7 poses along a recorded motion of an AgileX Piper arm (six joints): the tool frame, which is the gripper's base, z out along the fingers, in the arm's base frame.
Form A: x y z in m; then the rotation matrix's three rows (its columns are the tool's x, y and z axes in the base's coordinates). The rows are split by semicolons.
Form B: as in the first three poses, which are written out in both.
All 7 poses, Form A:
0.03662 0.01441 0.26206; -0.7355 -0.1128 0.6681; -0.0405 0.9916 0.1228; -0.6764 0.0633 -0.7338
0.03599 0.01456 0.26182; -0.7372 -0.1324 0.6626; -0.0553 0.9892 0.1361; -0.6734 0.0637 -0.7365
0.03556 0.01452 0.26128; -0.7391 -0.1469 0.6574; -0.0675 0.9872 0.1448; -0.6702 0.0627 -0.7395
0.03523 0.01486 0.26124; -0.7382 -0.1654 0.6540; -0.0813 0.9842 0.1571; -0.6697 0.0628 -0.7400
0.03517 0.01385 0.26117; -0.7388 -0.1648 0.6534; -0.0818 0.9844 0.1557; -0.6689 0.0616 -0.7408
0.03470 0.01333 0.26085; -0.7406 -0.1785 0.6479; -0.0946 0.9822 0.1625; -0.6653 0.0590 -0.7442
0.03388 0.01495 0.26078; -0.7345 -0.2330 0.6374; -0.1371 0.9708 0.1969; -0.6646 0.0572 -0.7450
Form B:
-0.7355 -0.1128 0.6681 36.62; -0.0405 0.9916 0.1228 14.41; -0.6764 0.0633 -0.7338 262.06; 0 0 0 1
-0.7372 -0.1324 0.6626 35.99; -0.0553 0.9892 0.1361 14.56; -0.6734 0.0637 -0.7365 261.82; 0 0 0 1
-0.7391 -0.1469 0.6574 35.56; -0.0675 0.9872 0.1448 14.52; -0.6702 0.0627 -0.7395 261.28; 0 0 0 1
-0.7382 -0.1654 0.6540 35.23; -0.0813 0.9842 0.1571 14.86; -0.6697 0.0628 -0.7400 261.24; 0 0 0 1
-0.7388 -0.1648 0.6534 35.17; -0.0818 0.9844 0.1557 13.85; -0.6689 0.0616 -0.7408 261.17; 0 0 0 1
-0.7406 -0.1785 0.6479 34.70; -0.0946 0.9822 0.1625 13.33; -0.6653 0.0590 -0.7442 260.85; 0 0 0 1
-0.7345 -0.2330 0.6374 33.88; -0.1371 0.9708 0.1969 14.95; -0.6646 0.0572 -0.7450 260.78; 0 0 0 1

